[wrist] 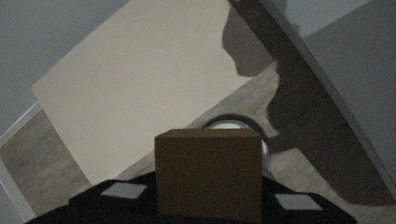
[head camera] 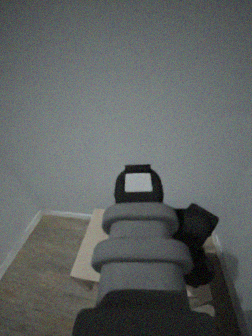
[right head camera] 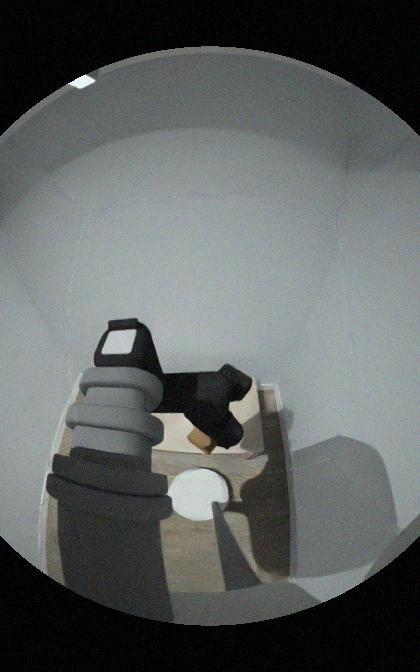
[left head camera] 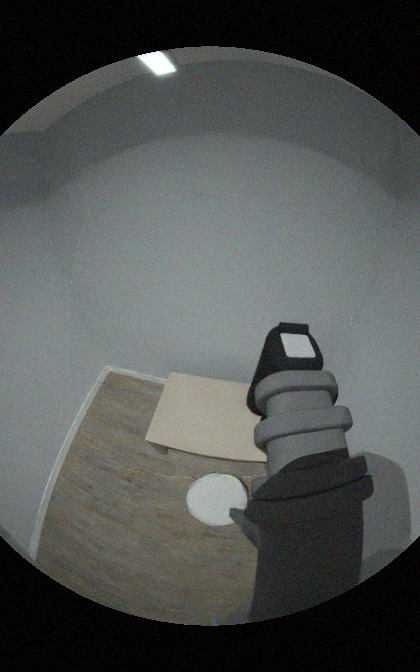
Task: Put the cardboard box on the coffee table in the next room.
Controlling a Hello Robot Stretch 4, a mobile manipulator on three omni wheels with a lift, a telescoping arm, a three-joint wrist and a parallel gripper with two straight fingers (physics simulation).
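Places are measured from the robot's base along level axes (x ahead, y left, z up), in metres.
Pixels of known places: gripper, fingertip midpoint: [wrist: 210, 183].
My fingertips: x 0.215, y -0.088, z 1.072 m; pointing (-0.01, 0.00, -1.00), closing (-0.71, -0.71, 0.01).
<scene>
Behind a point stands the place of what it marks.
The cardboard box [right head camera: 201, 439] [wrist: 209, 172] {x 0.233, y -0.104, z 1.122 m} is a small brown block. In the wrist view it sits between the two dark fingers at the bottom. My gripper [wrist: 210, 183] {x 0.215, y -0.088, z 1.072 m} is shut on the box. The coffee table [head camera: 86, 255] {x 0.461, y 0.392, z 0.422 m} [left head camera: 205, 415] [right head camera: 172, 432] [wrist: 135, 85] {x 0.531, y 0.043, z 0.422 m} has a pale beige, rectangular top and stands against the far wall. In the right head camera view the box shows in front of the near part of the table top, with the dark wrist above it. The height between box and table top is hard to tell. The head camera view does not show the box.
A white round disc, part of the base [left head camera: 217, 499] [right head camera: 199, 494] [wrist: 232, 125] {x 0.134, y -0.134, z 0.186 m}, shows at the near side of the table. Grey walls [head camera: 125, 100] {x 0.979, y 0.054, z 1.338 m} stand behind and on both sides. A dark shadow lies on the wood floor [left head camera: 110, 500] along the right wall.
</scene>
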